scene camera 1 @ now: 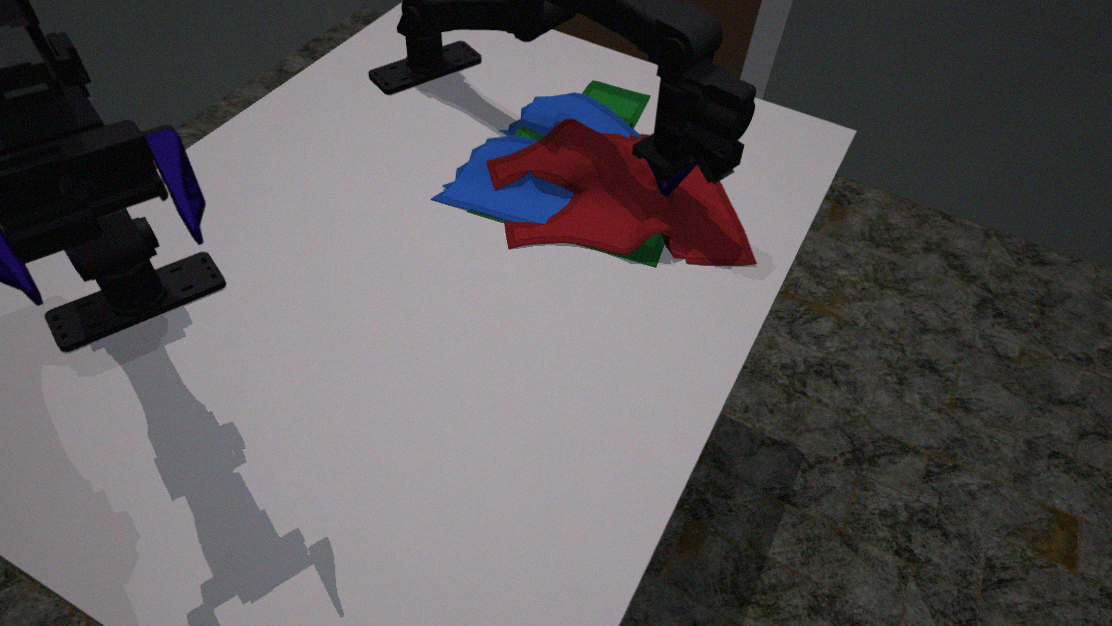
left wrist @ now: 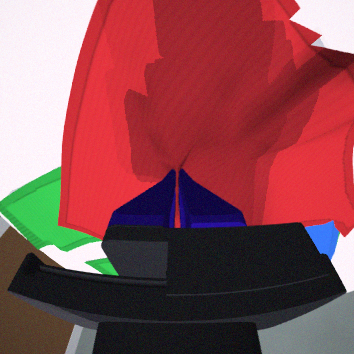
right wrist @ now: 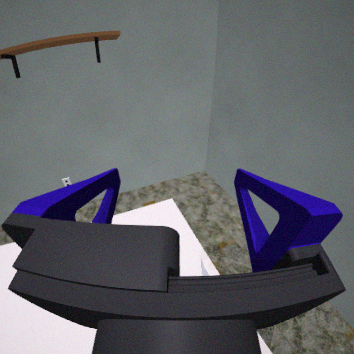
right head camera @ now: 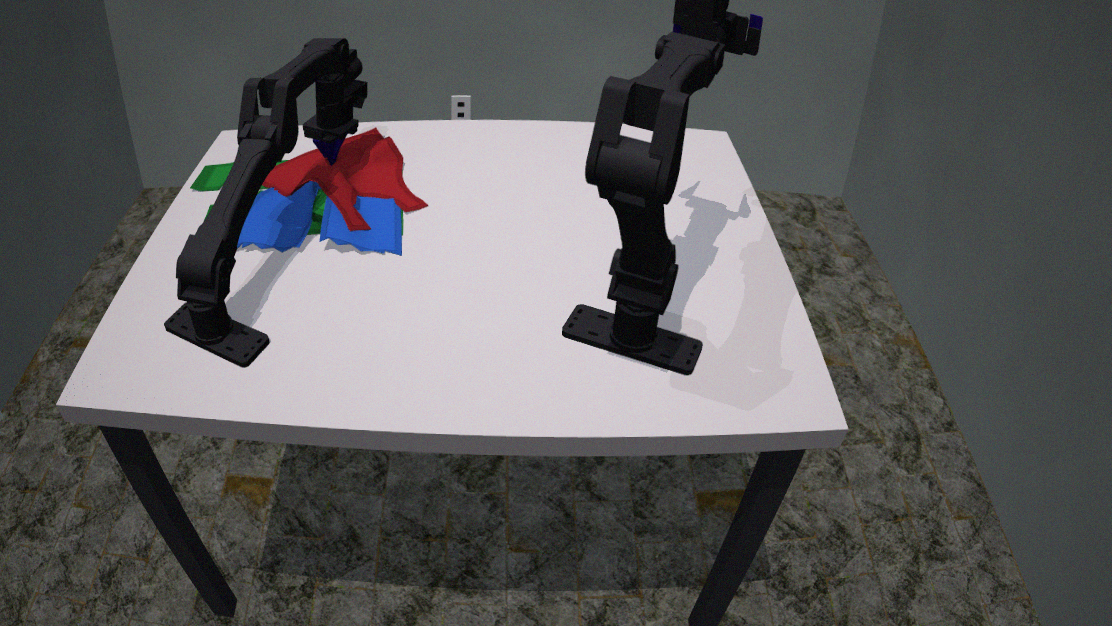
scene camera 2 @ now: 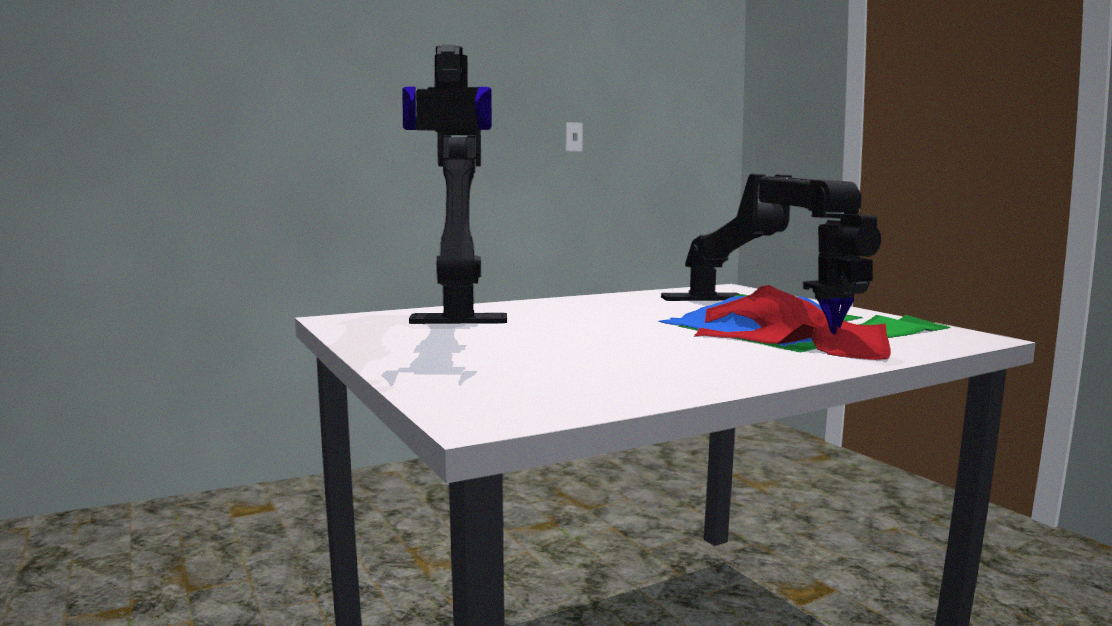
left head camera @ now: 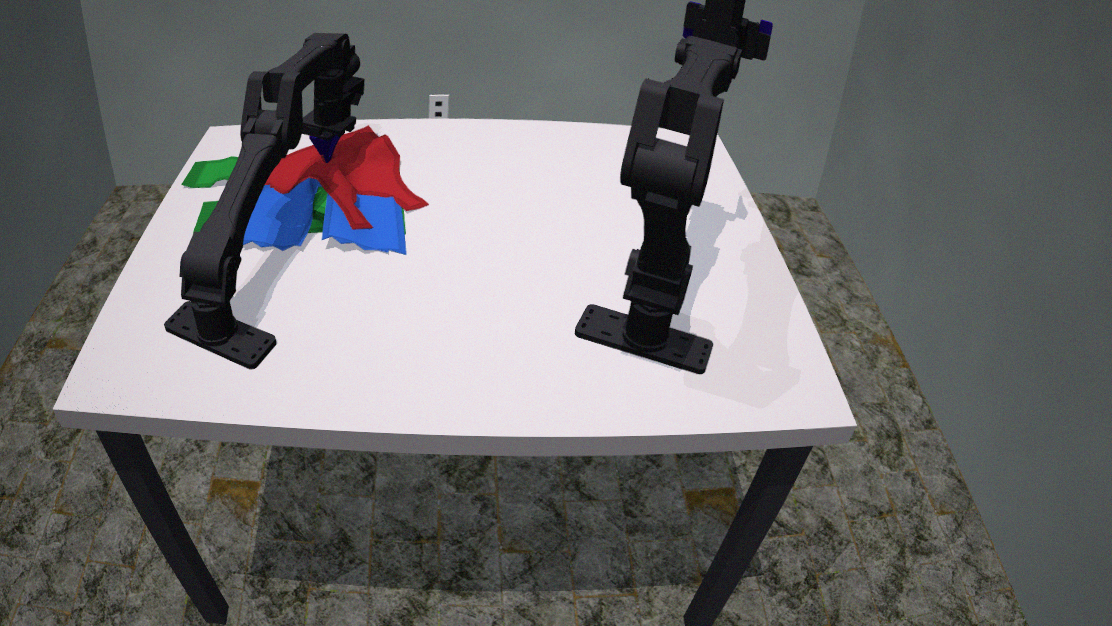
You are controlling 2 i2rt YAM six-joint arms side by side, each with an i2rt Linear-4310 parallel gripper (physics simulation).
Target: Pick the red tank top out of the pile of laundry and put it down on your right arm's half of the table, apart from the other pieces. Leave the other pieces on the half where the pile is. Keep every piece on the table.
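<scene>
The red tank top (left head camera: 377,167) (right head camera: 381,172) (scene camera 1: 591,213) (scene camera 2: 859,342) (left wrist: 215,100) lies rumpled on top of the pile. My left gripper (left head camera: 327,160) (right head camera: 333,163) (scene camera 1: 665,190) (scene camera 2: 834,332) (left wrist: 176,175) points down and is shut on the red tank top, and folds in the cloth meet at its fingertips. A blue piece (left head camera: 377,223) (scene camera 1: 498,182) lies partly under the red cloth. Green cloth (left head camera: 208,172) (scene camera 1: 617,104) (left wrist: 35,212) shows beneath and beside the pile. My right gripper (scene camera 2: 447,108) (right wrist: 176,174) is open and empty, high above the table.
The white table (left head camera: 482,349) (scene camera 1: 435,388) (scene camera 2: 583,373) carries both arm bases, the left base (left head camera: 252,353) and the right base (left head camera: 696,357). The red tank top lies near the table's far edge in the head views. A wall and a brown door (scene camera 2: 964,233) stand beyond the table.
</scene>
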